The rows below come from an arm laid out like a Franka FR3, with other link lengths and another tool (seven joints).
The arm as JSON. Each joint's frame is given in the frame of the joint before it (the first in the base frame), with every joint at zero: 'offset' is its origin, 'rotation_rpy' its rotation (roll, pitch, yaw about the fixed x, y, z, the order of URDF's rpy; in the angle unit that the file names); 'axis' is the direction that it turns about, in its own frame. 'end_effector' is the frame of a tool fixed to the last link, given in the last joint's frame.
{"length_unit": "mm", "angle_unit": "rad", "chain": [
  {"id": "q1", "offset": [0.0, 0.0, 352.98], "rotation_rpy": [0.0, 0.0, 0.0], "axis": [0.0, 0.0, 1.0]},
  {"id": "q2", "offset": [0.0, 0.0, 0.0], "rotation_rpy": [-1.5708, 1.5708, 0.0], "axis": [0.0, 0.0, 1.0]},
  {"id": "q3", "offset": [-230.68, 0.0, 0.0], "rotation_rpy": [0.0, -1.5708, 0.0], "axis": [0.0, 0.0, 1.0]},
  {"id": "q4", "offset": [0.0, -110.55, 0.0], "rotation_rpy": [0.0, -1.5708, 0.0], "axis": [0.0, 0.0, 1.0]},
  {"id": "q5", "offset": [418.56, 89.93, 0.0], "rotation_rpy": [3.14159, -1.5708, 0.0], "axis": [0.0, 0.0, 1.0]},
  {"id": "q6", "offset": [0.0, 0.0, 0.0], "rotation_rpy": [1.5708, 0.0, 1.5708], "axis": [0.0, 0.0, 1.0]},
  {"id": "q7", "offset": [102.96, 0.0, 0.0], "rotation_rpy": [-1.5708, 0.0, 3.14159], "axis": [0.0, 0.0, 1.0]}
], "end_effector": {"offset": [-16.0, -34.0, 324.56], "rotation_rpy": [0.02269, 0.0, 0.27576]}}
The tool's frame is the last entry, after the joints.
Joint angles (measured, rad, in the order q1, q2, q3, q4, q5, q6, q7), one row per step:
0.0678 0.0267 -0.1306 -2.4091 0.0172 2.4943 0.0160
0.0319 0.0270 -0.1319 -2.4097 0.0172 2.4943 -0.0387
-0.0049 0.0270 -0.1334 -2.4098 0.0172 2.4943 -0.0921
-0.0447 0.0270 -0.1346 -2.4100 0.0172 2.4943 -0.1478
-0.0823 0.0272 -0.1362 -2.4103 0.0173 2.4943 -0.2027
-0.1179 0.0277 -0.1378 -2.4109 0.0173 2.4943 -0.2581
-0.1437 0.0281 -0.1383 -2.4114 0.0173 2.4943 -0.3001
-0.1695 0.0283 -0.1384 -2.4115 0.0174 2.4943 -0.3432
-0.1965 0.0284 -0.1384 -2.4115 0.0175 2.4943 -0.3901
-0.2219 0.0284 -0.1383 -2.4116 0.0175 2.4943 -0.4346
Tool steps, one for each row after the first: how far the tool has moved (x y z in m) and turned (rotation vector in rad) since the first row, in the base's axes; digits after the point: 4 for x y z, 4 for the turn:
-0.0016 -0.0212 -0.0003 -0.0032 0.0008 0.0174
-0.0037 -0.0430 -0.0003 -0.0064 0.0009 0.0324
-0.0070 -0.0662 -0.0003 -0.0096 0.0012 0.0470
-0.0112 -0.0881 -0.0004 -0.0126 0.0020 0.0626
-0.0161 -0.1086 -0.0009 -0.0156 0.0034 0.0807
-0.0200 -0.1229 -0.0013 -0.0177 0.0046 0.0963
-0.0238 -0.1369 -0.0014 -0.0200 0.0052 0.1134
-0.0281 -0.1513 -0.0014 -0.0224 0.0058 0.1331
-0.0325 -0.1647 -0.0014 -0.0248 0.0064 0.1522

